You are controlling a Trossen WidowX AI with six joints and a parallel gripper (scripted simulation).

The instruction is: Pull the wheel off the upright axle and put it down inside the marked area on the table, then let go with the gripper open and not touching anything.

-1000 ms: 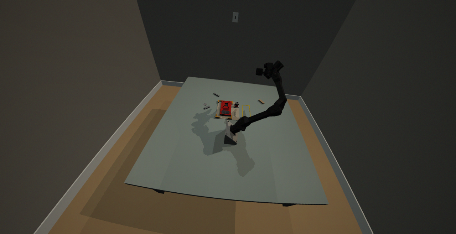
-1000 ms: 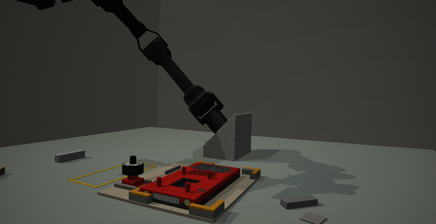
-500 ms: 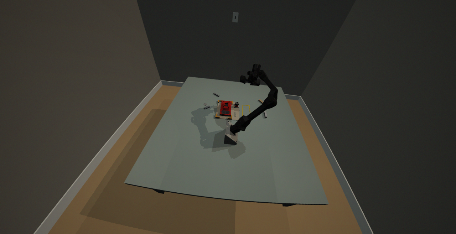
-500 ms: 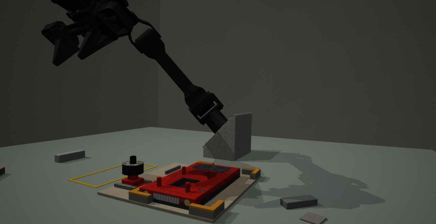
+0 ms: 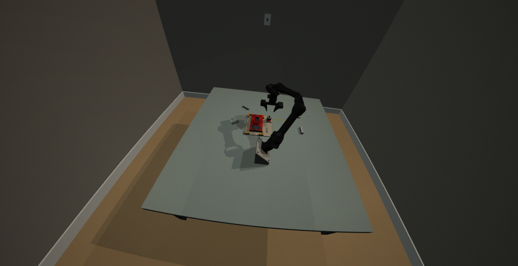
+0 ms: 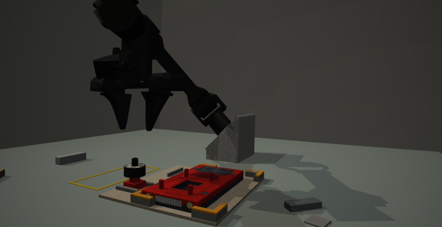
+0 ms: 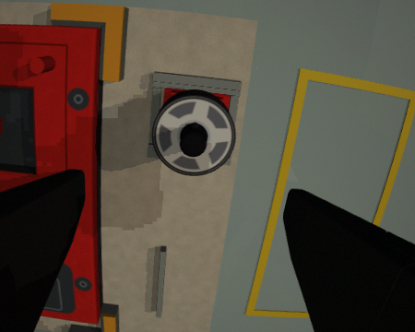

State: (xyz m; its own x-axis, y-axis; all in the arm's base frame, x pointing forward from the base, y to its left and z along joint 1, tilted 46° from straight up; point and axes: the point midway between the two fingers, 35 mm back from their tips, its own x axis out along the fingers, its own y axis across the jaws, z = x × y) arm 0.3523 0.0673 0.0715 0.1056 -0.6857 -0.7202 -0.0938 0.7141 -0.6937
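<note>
Right now my gripper tip is 8 cm above the black wheel. Also, from my gripper tip: black upright axle (8 cm below).
</note>
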